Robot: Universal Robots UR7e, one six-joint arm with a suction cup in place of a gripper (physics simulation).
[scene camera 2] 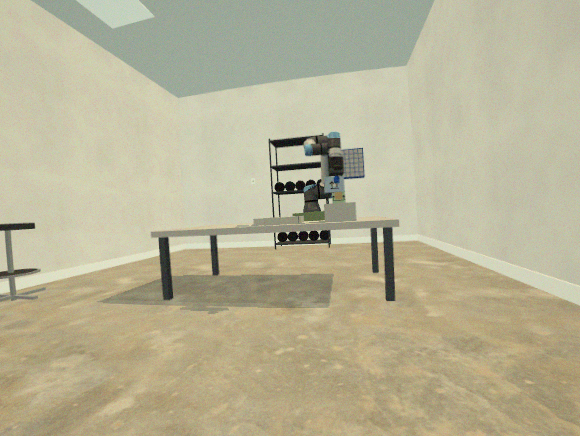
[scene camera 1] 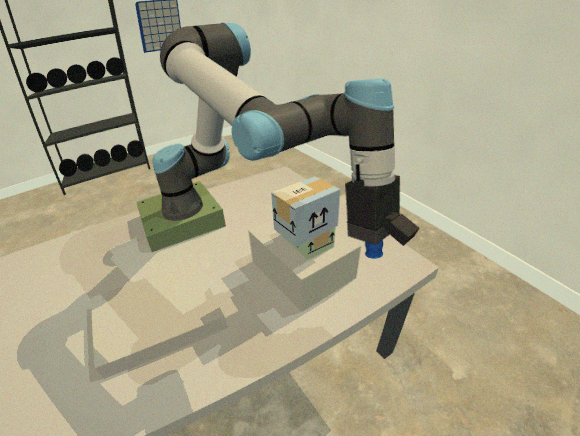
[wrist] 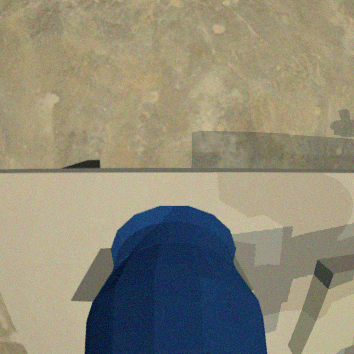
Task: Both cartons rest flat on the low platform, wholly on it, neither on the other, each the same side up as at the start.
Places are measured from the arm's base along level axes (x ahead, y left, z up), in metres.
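Pixels of known places: hand, tool point: point(scene camera 2: 336, 182) point(scene camera 1: 374, 253) point(wrist: 173, 259); arm's base, link origin: point(scene camera 2: 312, 212) point(scene camera 1: 182, 208).
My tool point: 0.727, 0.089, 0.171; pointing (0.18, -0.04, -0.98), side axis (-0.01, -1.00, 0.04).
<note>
Ahead of a thing's pixels: the offset from my tool point to its top centre, as dx, dy, dz. "pt": to the spot under its first point.
A light blue carton @[-0.203, +0.019, +0.054] point(scene camera 1: 306, 220) point(scene camera 2: 328, 186) with orange tape and up arrows rests upright on a pale green carton @[-0.233, +0.051, -0.047] point(scene camera 1: 320, 244) point(scene camera 2: 339, 197), whose lower part is hidden by grey walls. Neither carton shows in the wrist view. The low platform @[-0.382, -0.362, -0.195] point(scene camera 1: 160, 320) point(scene camera 2: 277, 221) is a pale area with a grey raised edge, at the lower left in scene camera 1. My gripper, a blue suction cup point(scene camera 1: 374, 249) point(scene camera 2: 336, 179) point(wrist: 173, 235), hangs upright to the right of the cartons in scene camera 1, apart from them, with nothing seen on it.
Tall grey walls point(scene camera 1: 332, 280) point(scene camera 2: 341, 212) point(wrist: 92, 280) meet in a corner around the stack's front. The arm's green base block point(scene camera 1: 187, 232) point(scene camera 2: 314, 216) stands behind. The table's edge @[pt -0.037, -0.102, -0.245] point(scene camera 1: 320, 345) point(wrist: 175, 170) runs along the front. A black shelf rack stands at the back wall.
</note>
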